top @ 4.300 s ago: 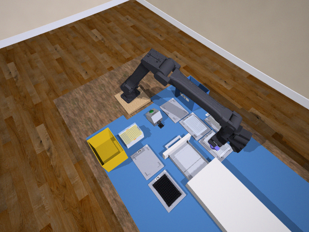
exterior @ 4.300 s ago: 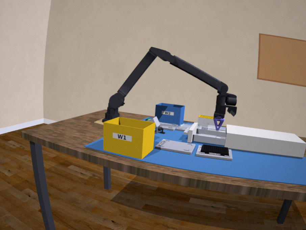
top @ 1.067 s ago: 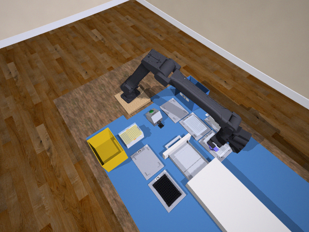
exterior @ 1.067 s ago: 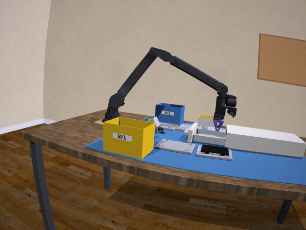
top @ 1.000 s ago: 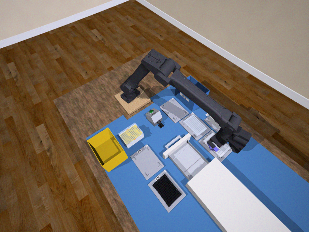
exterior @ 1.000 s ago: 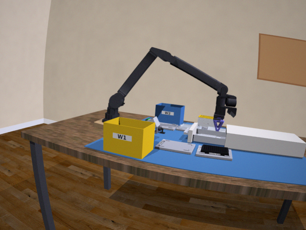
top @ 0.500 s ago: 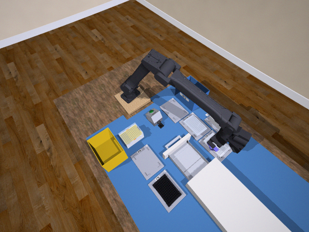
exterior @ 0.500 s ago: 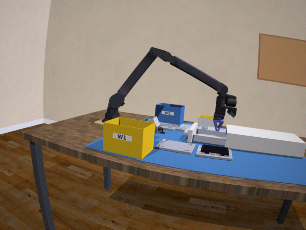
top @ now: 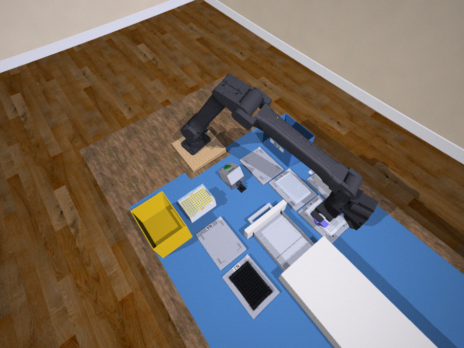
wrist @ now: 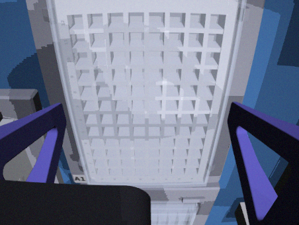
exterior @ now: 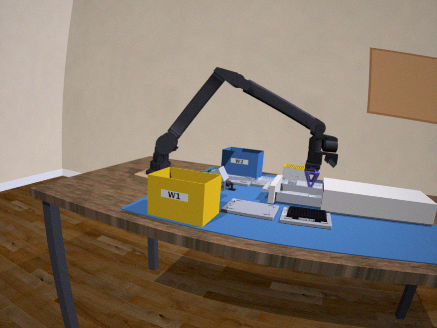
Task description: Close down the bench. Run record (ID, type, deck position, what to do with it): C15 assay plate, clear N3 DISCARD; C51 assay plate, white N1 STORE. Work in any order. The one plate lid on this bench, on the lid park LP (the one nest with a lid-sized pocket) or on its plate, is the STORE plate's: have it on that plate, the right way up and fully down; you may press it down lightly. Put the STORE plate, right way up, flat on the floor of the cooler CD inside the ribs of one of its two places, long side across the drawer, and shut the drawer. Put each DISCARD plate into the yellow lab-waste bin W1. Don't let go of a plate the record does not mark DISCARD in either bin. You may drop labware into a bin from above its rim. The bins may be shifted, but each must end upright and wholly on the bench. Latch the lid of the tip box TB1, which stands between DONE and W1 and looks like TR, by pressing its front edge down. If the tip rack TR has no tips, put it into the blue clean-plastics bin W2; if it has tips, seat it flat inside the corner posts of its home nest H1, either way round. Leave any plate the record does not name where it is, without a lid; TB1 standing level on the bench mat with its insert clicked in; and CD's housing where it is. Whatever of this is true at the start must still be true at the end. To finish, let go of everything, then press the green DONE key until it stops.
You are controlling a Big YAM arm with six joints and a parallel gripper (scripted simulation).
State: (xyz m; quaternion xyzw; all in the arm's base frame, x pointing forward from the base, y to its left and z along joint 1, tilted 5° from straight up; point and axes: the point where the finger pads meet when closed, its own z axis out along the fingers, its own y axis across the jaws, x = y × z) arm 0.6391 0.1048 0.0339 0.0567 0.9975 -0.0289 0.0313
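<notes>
My gripper is now 10 mm above the clear plate lid. Round my hand: tip rack TR: 70 mm behind, 140 mm to the left, 20 mm above; white plate: 10 mm below; nest N1: 30 mm below.
</notes>
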